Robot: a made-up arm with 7 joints.
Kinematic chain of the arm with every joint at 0, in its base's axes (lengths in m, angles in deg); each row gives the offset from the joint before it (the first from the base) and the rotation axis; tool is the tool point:
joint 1: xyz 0 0 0.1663 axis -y
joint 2: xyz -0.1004 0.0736 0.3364 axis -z
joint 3: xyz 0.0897 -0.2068 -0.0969 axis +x
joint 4: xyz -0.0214 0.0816 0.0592 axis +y
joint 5: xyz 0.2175 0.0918 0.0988 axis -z
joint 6: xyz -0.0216 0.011 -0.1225 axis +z
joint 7: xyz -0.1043 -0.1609 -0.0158 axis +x
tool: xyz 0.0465 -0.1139 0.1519
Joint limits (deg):
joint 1: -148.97..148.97
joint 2: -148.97..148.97
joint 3: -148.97..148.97
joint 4: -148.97..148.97
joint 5: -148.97..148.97
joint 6: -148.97..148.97
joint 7: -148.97..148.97
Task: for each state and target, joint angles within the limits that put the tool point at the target. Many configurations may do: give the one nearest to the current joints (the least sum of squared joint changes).
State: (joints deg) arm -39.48 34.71 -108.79 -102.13 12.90 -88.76 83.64
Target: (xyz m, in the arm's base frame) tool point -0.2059 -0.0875 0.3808
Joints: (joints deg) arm -54.37 65.10 -78.88 -78.49 9.35 -84.58 49.10
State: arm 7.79 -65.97 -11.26 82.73 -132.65 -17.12 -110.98
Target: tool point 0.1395 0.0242 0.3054
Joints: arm 25.89 -52.86 -45.38 77.03 -131.51 -17.28 -110.32
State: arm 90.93 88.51 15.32 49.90 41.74 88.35 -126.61
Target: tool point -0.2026 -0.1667 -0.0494
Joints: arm 105.49 88.10 10.98 41.37 35.65 97.06 -96.30
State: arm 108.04 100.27 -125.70 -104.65 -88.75 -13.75 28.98
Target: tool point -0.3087 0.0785 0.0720
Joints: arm 124.82 102.07 -102.92 -104.29 -67.82 -34.67 30.62
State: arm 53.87 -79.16 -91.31 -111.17 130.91 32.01 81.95
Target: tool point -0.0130 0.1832 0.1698
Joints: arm 54.82 -77.25 -50.79 -102.42 129.87 36.25 52.59
